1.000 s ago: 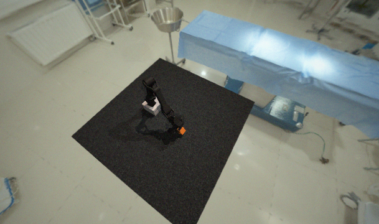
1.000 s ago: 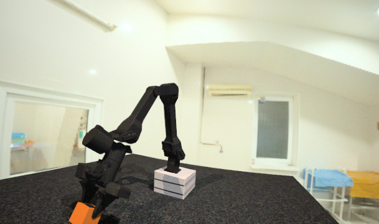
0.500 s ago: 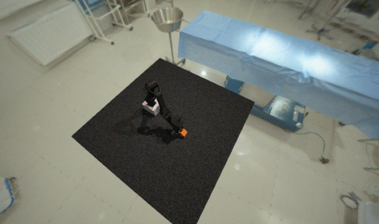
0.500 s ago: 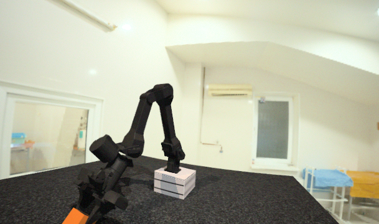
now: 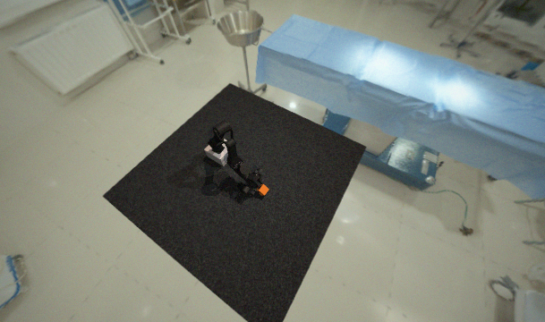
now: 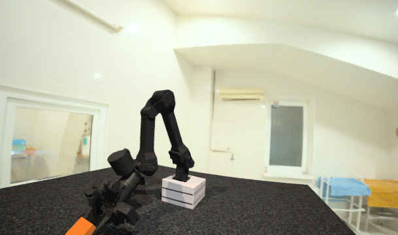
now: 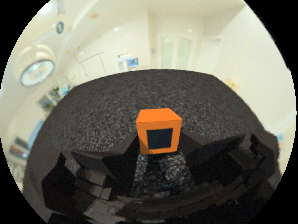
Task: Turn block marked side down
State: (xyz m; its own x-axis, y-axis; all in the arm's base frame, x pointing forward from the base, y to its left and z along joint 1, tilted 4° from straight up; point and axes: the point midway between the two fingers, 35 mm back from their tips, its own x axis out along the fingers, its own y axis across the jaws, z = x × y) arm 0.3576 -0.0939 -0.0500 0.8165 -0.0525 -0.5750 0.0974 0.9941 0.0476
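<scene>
My gripper tip is now 10 mm past the orange block.
</scene>
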